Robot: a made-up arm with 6 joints. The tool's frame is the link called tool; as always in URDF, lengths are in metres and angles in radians.
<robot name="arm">
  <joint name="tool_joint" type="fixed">
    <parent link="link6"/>
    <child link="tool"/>
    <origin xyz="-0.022 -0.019 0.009" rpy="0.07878 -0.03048 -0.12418"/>
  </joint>
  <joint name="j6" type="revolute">
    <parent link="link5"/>
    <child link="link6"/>
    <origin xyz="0.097 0.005 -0.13" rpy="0 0 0"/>
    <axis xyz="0 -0.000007 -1"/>
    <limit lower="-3.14" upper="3.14" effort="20" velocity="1.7"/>
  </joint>
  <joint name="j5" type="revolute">
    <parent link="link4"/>
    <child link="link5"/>
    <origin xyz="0.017 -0.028 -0.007" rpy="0 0 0"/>
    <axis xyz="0 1 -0.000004"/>
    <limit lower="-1.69" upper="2.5" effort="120" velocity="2.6"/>
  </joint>
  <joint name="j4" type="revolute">
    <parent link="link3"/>
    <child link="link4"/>
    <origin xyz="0.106 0.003 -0.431" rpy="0 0 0"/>
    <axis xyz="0 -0.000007 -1"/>
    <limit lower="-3.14" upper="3.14" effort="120" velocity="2.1"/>
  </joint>
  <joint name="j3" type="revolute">
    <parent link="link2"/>
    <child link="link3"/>
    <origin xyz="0.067 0.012 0.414" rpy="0 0 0"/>
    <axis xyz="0 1 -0.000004"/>
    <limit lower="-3.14" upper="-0.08" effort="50" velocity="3.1"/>
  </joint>
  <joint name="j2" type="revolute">
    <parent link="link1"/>
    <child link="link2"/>
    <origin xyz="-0.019 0.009 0.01" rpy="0 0 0"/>
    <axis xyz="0 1 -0.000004"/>
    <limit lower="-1.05" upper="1.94" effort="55" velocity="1.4"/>
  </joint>
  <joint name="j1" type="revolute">
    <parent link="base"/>
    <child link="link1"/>
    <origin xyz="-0.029 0.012 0.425" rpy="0 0 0"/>
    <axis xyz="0 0 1"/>
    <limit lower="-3.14" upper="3.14" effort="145" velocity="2.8"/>
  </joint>
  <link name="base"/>
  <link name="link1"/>
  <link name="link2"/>
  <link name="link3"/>
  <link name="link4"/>
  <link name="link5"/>
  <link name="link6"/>
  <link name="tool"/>
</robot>
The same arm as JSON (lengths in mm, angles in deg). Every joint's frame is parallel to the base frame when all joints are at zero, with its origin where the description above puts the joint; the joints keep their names.
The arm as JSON. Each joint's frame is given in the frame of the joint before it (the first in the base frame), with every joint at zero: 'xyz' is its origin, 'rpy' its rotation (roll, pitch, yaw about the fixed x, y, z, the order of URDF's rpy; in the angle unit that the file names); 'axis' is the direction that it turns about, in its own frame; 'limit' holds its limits. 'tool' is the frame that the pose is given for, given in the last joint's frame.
{
  "units": {
    "length": "mm",
    "angle": "deg"
  },
  "joints": [
    {
      "name": "j1",
      "type": "revolute",
      "origin": {
        "xyz": [
          -29.0,
          12.0,
          425.0
        ],
        "rpy": [
          0.0,
          0.0,
          0.0
        ]
      },
      "axis": "+z",
      "limit": {
        "lower": -179.91,
        "upper": 179.91
      }
    },
    {
      "name": "j2",
      "type": "revolute",
      "origin": {
        "xyz": [
          -19.0,
          9.0,
          10.0
        ],
        "rpy": [
          0.0,
          0.0,
          0.0
        ]
      },
      "axis": "+y",
      "limit": {
        "lower": -60.16,
        "upper": 111.15
      }
    },
    {
      "name": "j3",
      "type": "revolute",
      "origin": {
        "xyz": [
          67.0,
          12.0,
          414.0
        ],
        "rpy": [
          0.0,
          0.0,
          0.0
        ]
      },
      "axis": "+y",
      "limit": {
        "lower": -179.91,
        "upper": -4.58
      }
    },
    {
      "name": "j4",
      "type": "revolute",
      "origin": {
        "xyz": [
          106.0,
          3.0,
          -431.0
        ],
        "rpy": [
          0.0,
          0.0,
          0.0
        ]
      },
      "axis": "-z",
      "limit": {
        "lower": -179.91,
        "upper": 179.91
      }
    },
    {
      "name": "j5",
      "type": "revolute",
      "origin": {
        "xyz": [
          17.0,
          -28.0,
          -7.0
        ],
        "rpy": [
          0.0,
          0.0,
          0.0
        ]
      },
      "axis": "+y",
      "limit": {
        "lower": -96.83,
        "upper": 143.24
      }
    },
    {
      "name": "j6",
      "type": "revolute",
      "origin": {
        "xyz": [
          97.0,
          5.0,
          -130.0
        ],
        "rpy": [
          0.0,
          0.0,
          0.0
        ]
      },
      "axis": "-z",
      "limit": {
        "lower": -179.91,
        "upper": 179.91
      }
    }
  ],
  "tool": {
    "origin": {
      "xyz": [
        -22.0,
        -19.0,
        9.0
      ],
      "rpy": [
        4.51,
        -1.75,
        -7.11
      ]
    }
  }
}

